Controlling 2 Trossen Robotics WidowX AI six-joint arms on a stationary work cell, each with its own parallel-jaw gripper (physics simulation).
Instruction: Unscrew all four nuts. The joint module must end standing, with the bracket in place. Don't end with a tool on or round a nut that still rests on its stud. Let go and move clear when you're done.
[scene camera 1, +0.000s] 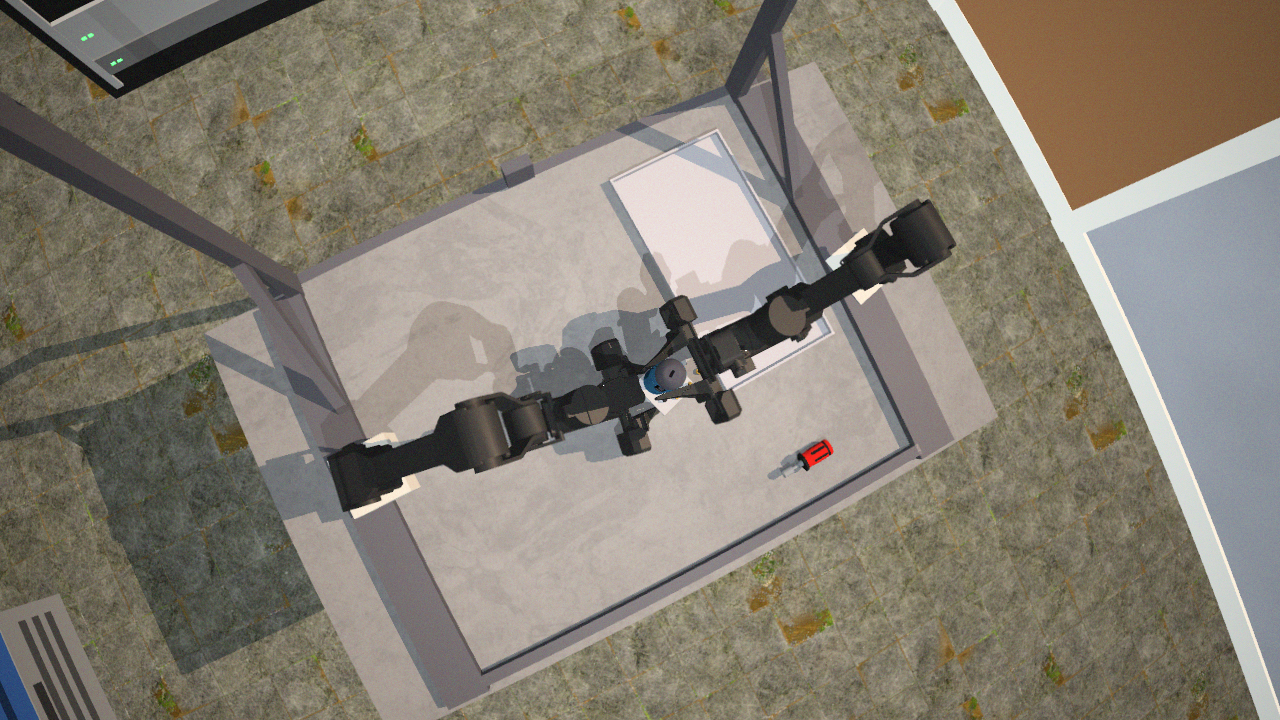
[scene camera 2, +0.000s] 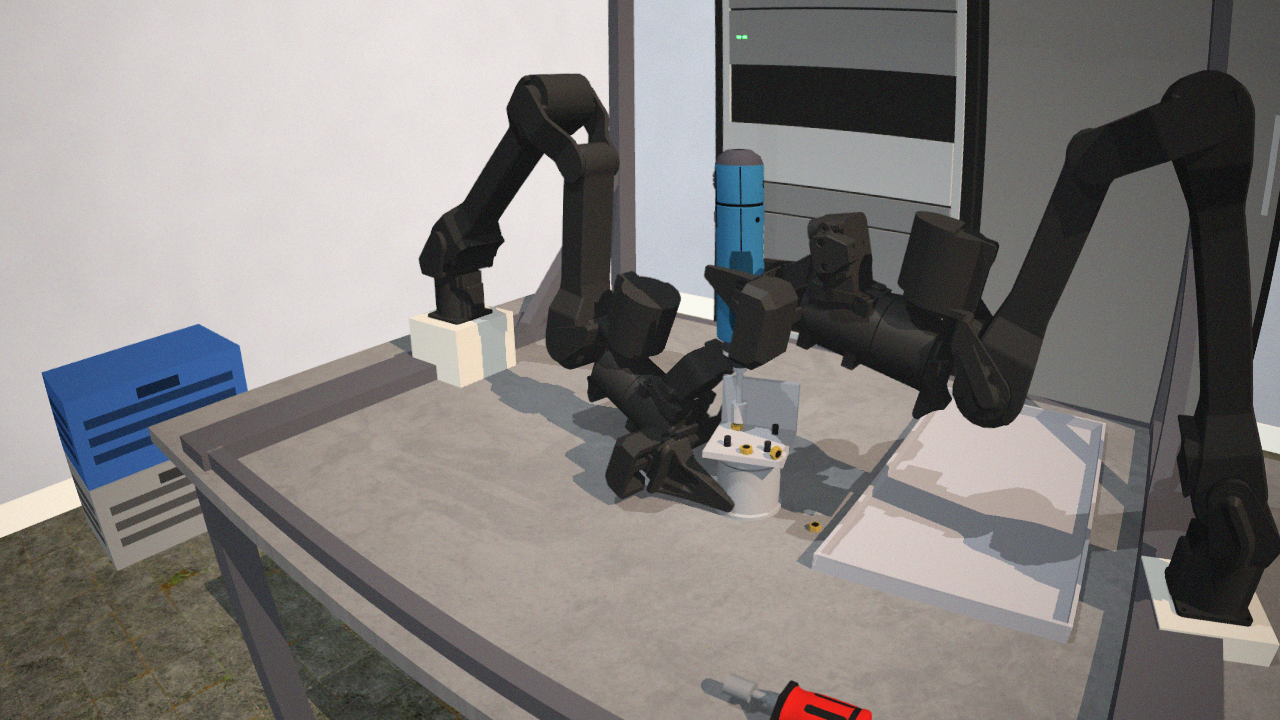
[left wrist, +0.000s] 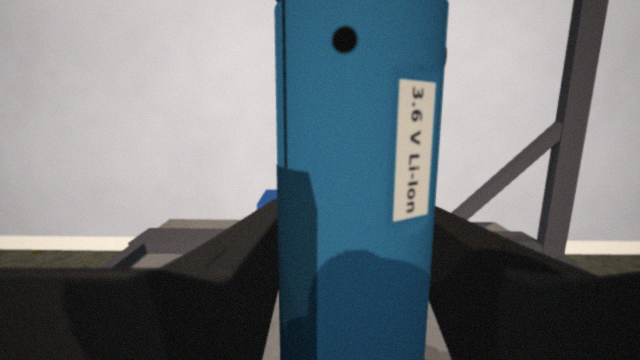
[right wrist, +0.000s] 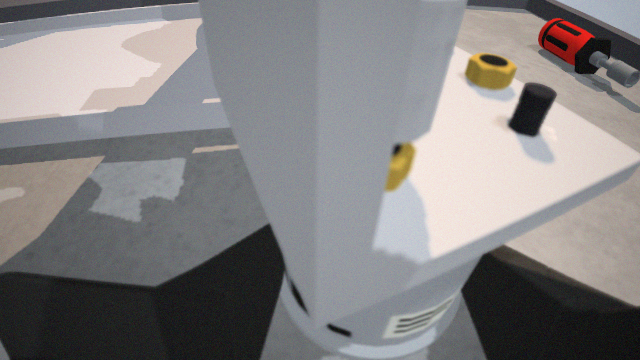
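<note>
The white joint module stands upright, its grey bracket rising at the plate's back. My right gripper is shut on the module's base. My left gripper is shut on the upright blue screwdriver. Its socket hangs over or touches a gold nut, which looks tilted; contact is unclear. Another nut lies between studs, a third leans near the plate's front-right edge. A fourth nut lies on the table.
A red nut driver lies near the table's front edge. A shallow white tray is right of the module. Bare black studs stand on the plate. Both arms meet closely over the module.
</note>
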